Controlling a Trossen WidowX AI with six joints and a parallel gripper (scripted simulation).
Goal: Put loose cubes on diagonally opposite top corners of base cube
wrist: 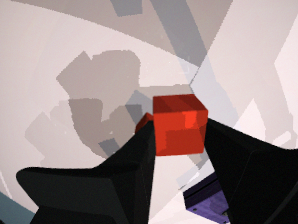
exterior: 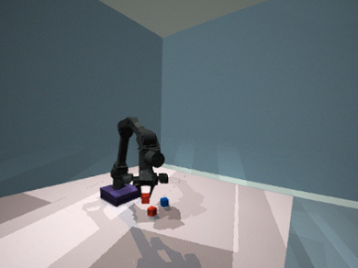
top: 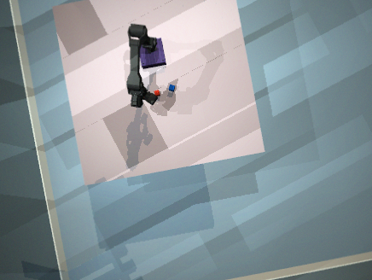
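My gripper tip is 18 cm to the right of the blue cube, 10 cm above it and 1 cm past it. Round my gripper tip: red cube 10 cm below, 7 cm to the left, 1 cm behind.
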